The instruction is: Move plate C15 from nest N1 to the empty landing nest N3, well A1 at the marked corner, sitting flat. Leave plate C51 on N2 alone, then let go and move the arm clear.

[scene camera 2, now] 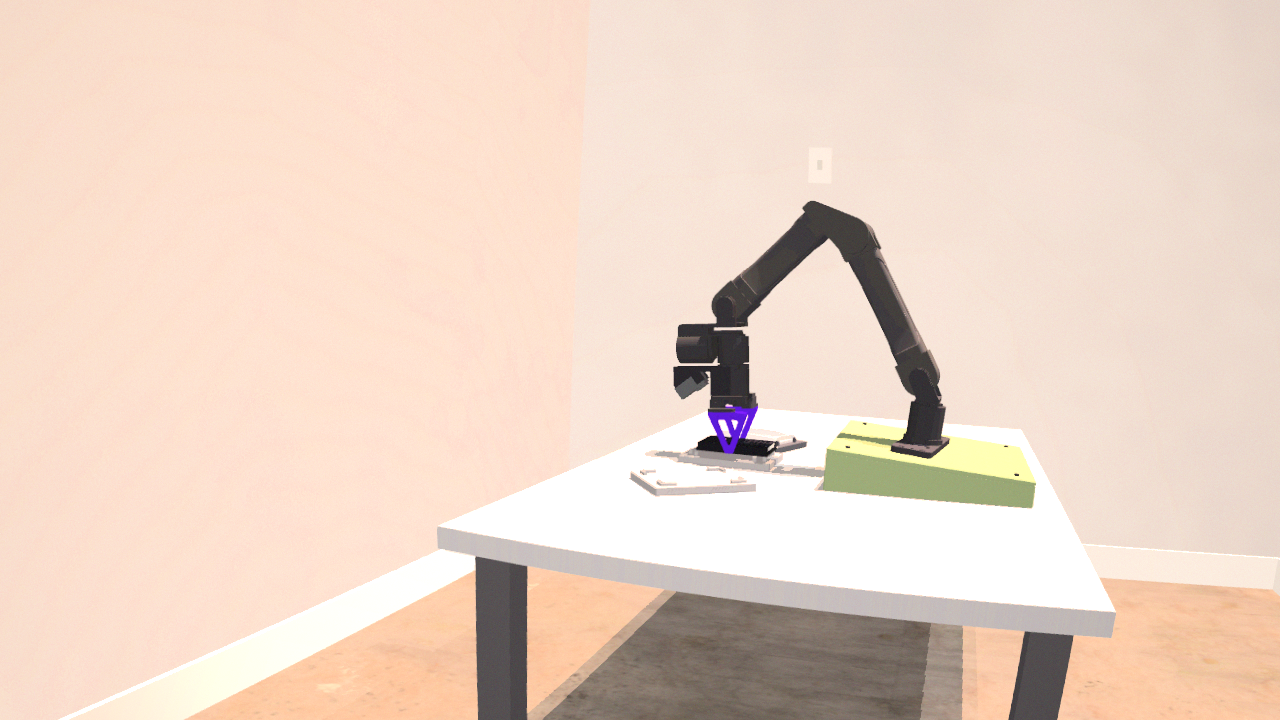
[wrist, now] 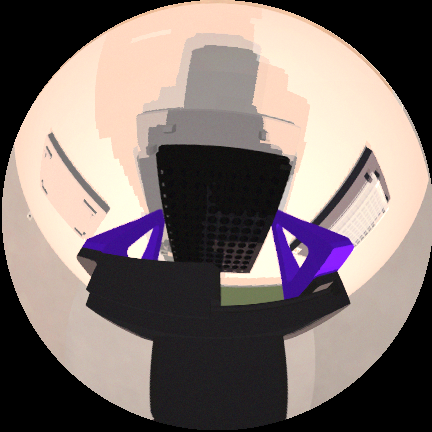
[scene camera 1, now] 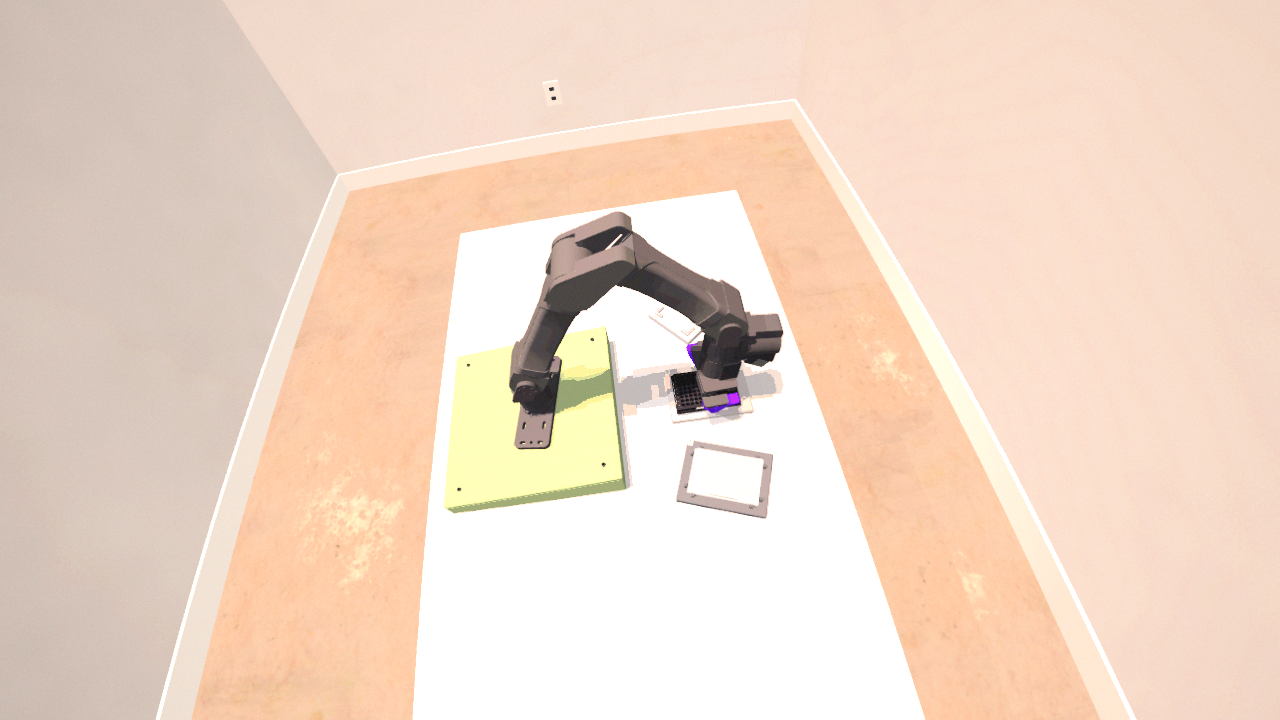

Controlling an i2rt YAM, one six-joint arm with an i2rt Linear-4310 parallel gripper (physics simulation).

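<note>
The black well plate C15 (scene camera 1: 687, 390) (scene camera 2: 755, 447) (wrist: 221, 201) lies low in the middle nest (scene camera 1: 695, 419) (scene camera 2: 737, 462) (wrist: 209, 125) on the white table. My gripper (scene camera 2: 732, 440) (wrist: 217, 214) points straight down over it. The purple fingers stand wide, one on each long side of the plate, with a small gap at each side. The gripper is open and holds nothing. The white plate C51 (scene camera 1: 675, 323) (wrist: 360, 209) rests on its nest behind the arm's wrist. An empty grey nest (scene camera 1: 687, 485) (scene camera 2: 695, 482) (wrist: 76, 181) lies in front.
The arm stands on a green base block (scene camera 1: 493, 465) (scene camera 2: 927, 475) at the table's left side. The white table (scene camera 1: 663, 620) (scene camera 2: 780, 557) stretches towards the camera in scene camera 1.
</note>
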